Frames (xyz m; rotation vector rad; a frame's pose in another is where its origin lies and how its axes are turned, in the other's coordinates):
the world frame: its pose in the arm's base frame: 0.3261 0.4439 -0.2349 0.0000 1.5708 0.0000
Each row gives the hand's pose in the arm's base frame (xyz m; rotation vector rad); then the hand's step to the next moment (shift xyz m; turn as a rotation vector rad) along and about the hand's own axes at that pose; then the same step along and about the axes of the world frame.
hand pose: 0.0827 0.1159 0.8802 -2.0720 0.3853 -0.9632
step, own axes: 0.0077 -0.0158 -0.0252 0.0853 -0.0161 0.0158
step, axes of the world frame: -0.0259 -0.0079 -0.0146 -0.0491 -0.0286 0.0675
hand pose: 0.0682 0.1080 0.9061 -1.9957 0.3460 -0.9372
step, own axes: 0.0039 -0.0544 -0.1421 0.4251 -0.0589 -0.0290
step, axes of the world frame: -0.0928 -0.0563 -0.1067 -0.2629 -0.2196 0.2602
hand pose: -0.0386 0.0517 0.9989 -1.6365 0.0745 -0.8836
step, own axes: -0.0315 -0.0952 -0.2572 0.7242 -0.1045 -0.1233
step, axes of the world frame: -0.0659 -0.1675 -0.2093 -0.4512 -0.4333 0.3990
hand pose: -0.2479 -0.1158 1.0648 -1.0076 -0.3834 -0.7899
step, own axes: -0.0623 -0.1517 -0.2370 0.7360 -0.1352 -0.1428
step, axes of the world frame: 0.0658 -0.2240 -0.1690 -0.4673 -0.4641 0.3829
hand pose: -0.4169 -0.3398 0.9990 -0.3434 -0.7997 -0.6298
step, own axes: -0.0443 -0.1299 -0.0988 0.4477 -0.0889 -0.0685
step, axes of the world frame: 0.0914 -0.1326 -0.0516 -0.2967 -0.2780 0.2184
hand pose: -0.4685 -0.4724 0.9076 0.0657 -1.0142 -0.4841
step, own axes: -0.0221 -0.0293 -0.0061 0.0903 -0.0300 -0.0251
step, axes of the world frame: 0.0289 -0.0179 -0.0150 -0.0505 -0.0688 0.0491
